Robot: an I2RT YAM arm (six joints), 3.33 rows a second.
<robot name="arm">
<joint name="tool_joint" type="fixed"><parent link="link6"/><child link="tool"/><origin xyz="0 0 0" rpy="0 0 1.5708"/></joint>
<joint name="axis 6" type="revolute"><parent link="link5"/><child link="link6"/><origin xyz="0.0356 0 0.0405" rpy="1.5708 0 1.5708"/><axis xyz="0 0 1"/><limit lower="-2.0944" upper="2.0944"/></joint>
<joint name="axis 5" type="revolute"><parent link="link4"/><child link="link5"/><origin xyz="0.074 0.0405 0.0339" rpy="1.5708 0 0"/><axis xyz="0 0 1"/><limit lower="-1.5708" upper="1.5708"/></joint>
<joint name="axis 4" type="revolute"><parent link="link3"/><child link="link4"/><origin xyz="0.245 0.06 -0.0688"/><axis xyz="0 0 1"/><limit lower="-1.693" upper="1.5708"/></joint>
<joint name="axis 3" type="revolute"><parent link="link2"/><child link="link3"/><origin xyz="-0.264 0 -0.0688" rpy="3.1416 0 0"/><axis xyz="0 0 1"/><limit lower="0" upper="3.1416"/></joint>
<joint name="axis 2" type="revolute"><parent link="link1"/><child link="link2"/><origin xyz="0.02 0.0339 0.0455" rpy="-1.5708 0 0"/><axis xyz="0 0 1"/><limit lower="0" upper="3.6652"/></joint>
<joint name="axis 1" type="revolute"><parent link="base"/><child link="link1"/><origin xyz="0 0 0.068"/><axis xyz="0 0 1"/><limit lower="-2.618" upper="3.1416"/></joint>
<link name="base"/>
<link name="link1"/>
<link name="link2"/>
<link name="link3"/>
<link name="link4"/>
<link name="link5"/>
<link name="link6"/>
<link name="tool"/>
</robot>
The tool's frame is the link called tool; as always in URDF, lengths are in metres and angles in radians.
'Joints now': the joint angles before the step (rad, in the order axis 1, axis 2, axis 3, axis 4, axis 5, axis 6). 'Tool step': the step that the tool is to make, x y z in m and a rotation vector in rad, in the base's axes. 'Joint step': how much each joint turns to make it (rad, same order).
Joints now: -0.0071, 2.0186, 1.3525, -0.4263, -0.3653, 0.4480
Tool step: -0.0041, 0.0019, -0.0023, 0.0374, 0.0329, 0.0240
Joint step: 0.0011, 0.0001, -0.0050, -0.0297, -0.0435, -0.0043
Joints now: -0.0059, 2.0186, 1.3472, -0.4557, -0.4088, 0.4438
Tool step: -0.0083, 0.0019, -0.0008, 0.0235, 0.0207, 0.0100
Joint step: 0.0026, -0.0210, -0.0324, -0.0080, -0.0243, 0.0035
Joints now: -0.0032, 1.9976, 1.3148, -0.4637, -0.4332, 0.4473
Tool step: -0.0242, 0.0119, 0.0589, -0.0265, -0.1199, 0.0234
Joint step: 0.0339, -0.1960, -0.0398, -0.0383, 0.0298, -0.0042
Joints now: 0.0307, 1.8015, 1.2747, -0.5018, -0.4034, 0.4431
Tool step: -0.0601, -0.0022, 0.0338, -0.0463, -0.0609, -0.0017
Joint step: 0.0034, -0.2706, -0.1703, -0.0496, 0.0434, -0.0233
